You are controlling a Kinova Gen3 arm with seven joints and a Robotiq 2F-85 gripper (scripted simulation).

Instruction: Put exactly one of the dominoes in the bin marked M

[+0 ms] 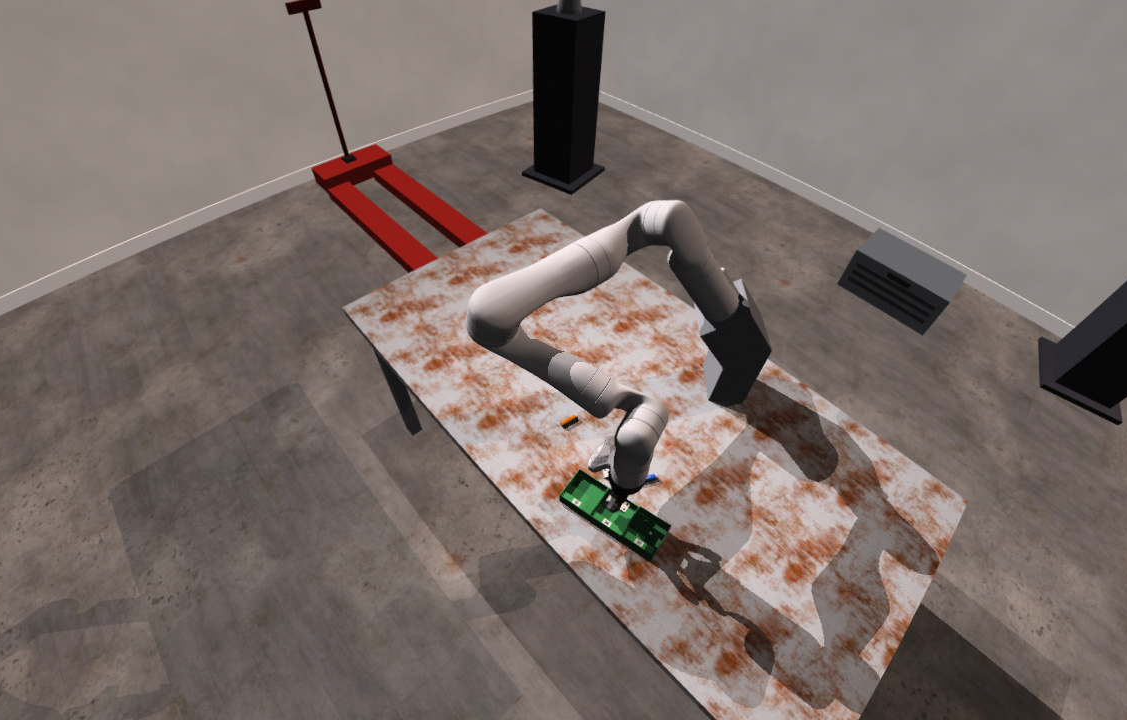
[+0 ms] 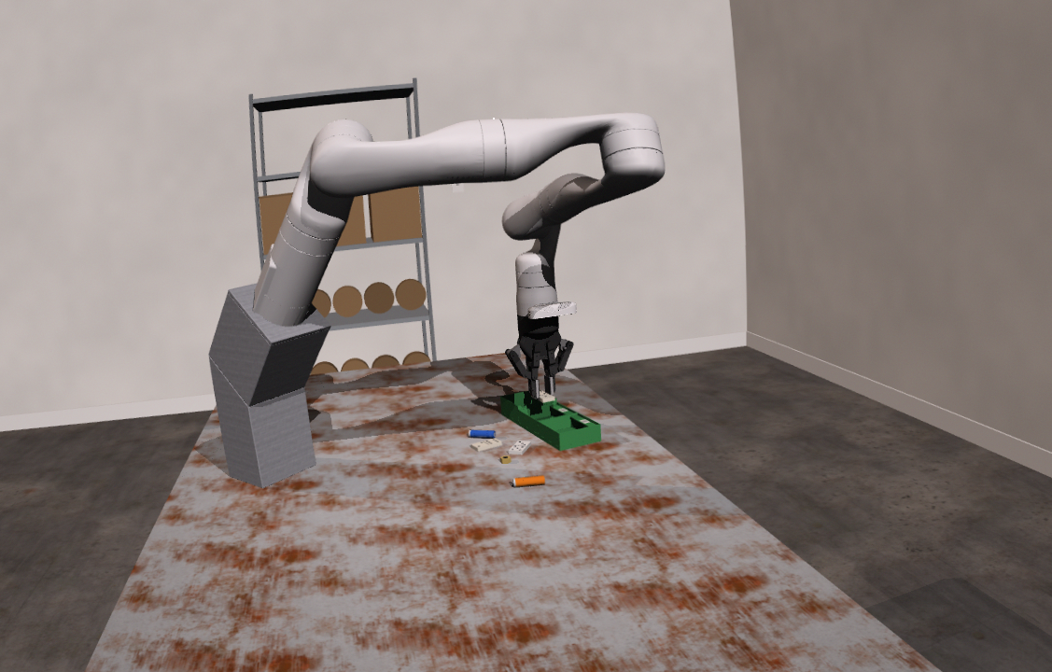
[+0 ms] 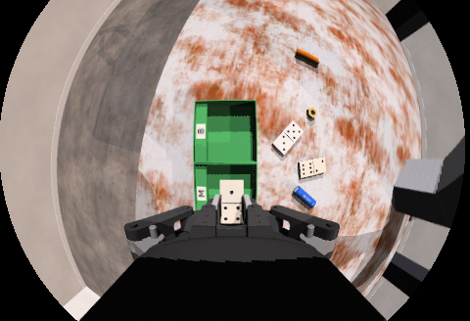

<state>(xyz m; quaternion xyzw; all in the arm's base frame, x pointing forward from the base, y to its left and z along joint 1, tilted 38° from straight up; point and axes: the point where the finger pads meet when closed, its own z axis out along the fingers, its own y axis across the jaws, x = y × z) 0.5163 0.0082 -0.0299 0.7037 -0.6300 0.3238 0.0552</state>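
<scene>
Right now my hand is 10 mm short of the green bin and 60 mm above it. Round my hand: blue cylinder: 120 mm behind, 20 mm to the left, 70 mm below; white domino: 20 mm below; yellow nut: 130 mm behind, 120 mm to the right, 80 mm below.
</scene>
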